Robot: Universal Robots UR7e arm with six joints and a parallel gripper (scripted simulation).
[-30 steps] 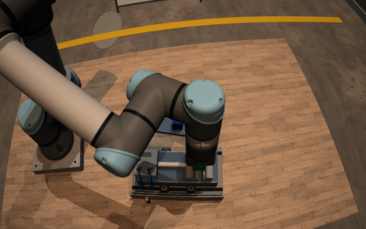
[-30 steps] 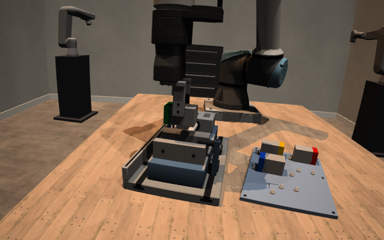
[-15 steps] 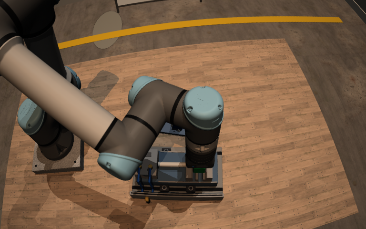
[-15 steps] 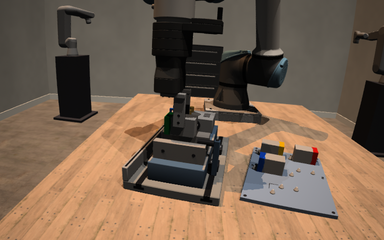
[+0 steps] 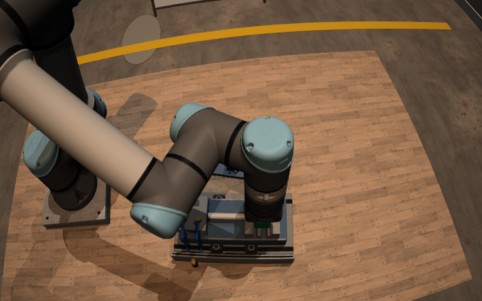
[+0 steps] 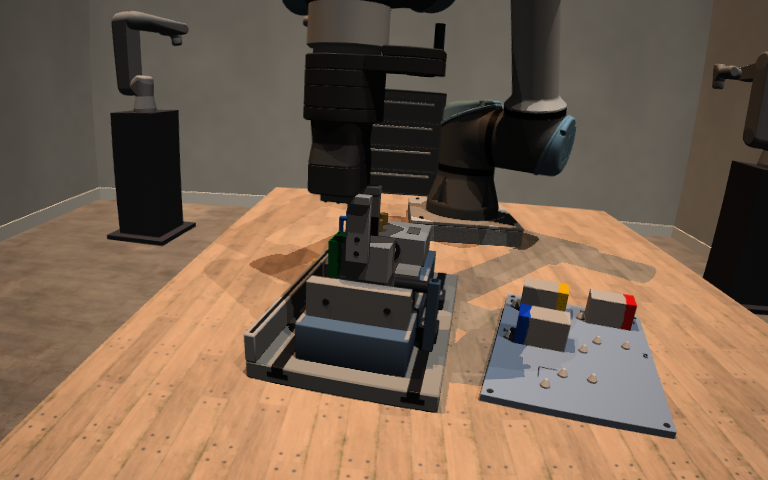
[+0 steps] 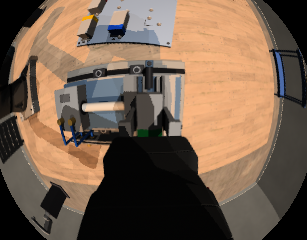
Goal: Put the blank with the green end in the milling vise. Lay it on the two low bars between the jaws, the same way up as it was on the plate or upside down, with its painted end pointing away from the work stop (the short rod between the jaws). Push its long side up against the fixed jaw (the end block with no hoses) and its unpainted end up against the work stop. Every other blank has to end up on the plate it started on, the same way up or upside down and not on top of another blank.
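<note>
The green-ended blank lies 20 mm below my hand. From my hand the other things lie so: hosed end block: 160 mm behind, 20 mm to the left, 60 mm below; then work stop rod: 50 mm to the left, 40 mm below; then fixed jaw: 30 mm ahead, 60 mm below.
</note>
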